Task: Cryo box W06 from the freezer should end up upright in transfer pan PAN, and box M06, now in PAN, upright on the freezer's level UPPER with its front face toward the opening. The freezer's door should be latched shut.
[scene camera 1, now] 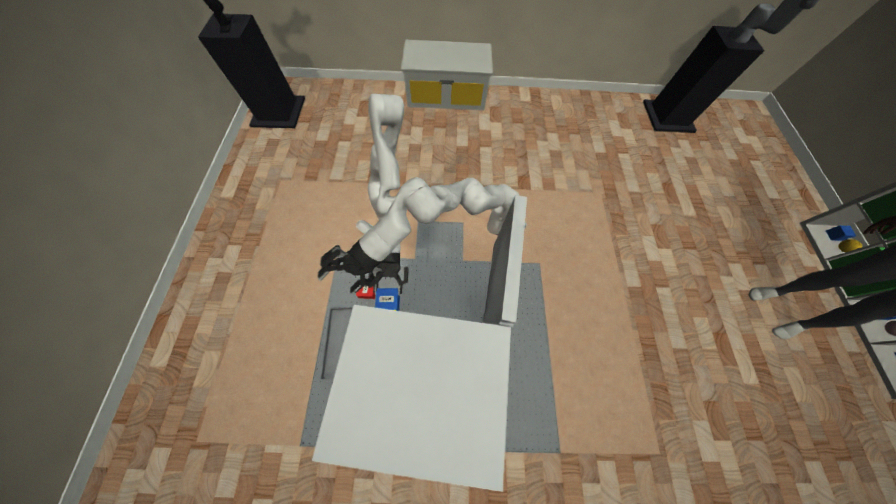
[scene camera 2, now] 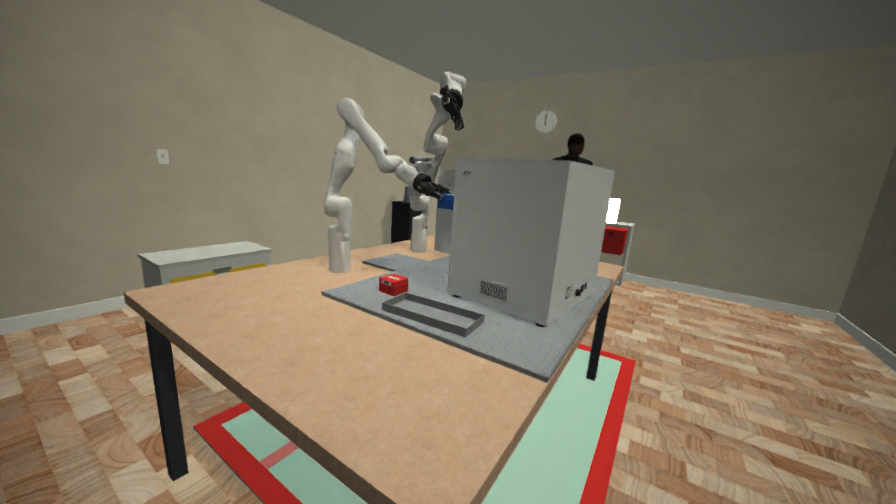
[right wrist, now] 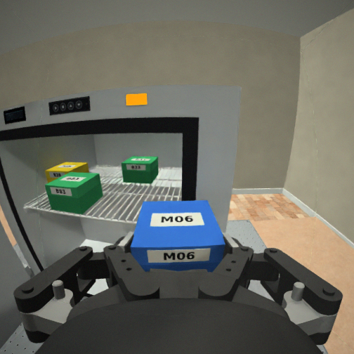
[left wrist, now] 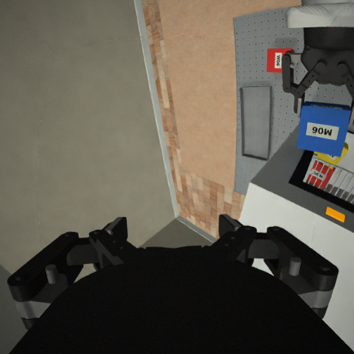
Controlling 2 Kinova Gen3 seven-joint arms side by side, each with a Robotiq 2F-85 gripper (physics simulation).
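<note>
Blue box M06 point(scene camera 1: 387, 302) point(scene camera 2: 445, 201) point(left wrist: 322, 131) point(right wrist: 177, 219) is upright in the air, close before the freezer's opening. My right gripper point(scene camera 1: 389, 290) point(scene camera 2: 443, 191) point(right wrist: 177, 242) is shut on it; its labelled face points at the right wrist camera. Red box W06 point(scene camera 1: 365, 292) point(scene camera 2: 393, 285) point(left wrist: 272, 61) sits on the grey board beside pan PAN point(scene camera 2: 426, 320) point(left wrist: 242, 120), outside it. My left gripper point(scene camera 1: 338, 280) point(scene camera 2: 459, 125) point(left wrist: 172, 226) is open, high above the table. The freezer point(scene camera 1: 419, 394) point(scene camera 2: 507, 231) point(right wrist: 212, 150) has its door point(scene camera 1: 515, 269) wide open.
In the right wrist view, a wire shelf point(right wrist: 117, 201) inside the freezer holds two green boxes point(right wrist: 82, 196) point(right wrist: 140, 171) and a yellow box point(right wrist: 80, 166). Red boxes point(left wrist: 320, 174) show inside in the left wrist view. The black frame point(right wrist: 190, 165) edges the opening, close to M06.
</note>
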